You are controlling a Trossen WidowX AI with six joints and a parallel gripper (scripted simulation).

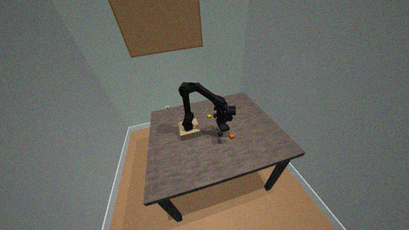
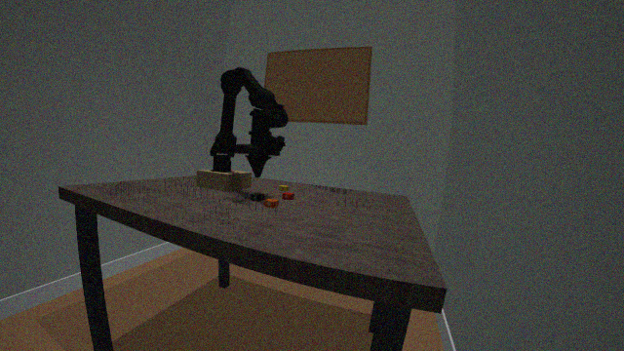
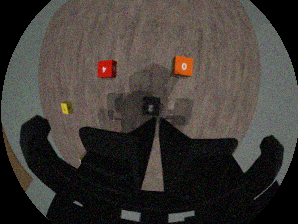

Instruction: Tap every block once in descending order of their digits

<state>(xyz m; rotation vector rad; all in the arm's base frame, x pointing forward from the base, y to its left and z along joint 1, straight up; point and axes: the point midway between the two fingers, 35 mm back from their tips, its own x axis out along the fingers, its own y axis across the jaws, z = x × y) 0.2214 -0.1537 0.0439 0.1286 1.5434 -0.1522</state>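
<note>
My gripper tip is now 7 cm above the black block and 1 cm to the right of it. Also, from my gripper tip: red block (9 cm to the left, 8 cm ahead, 7 cm below); then orange block (7 cm below, 7 cm ahead, 5 cm to the right); then yellow block (26 cm to the left, 7 cm below, 2 cm ahead).
</note>
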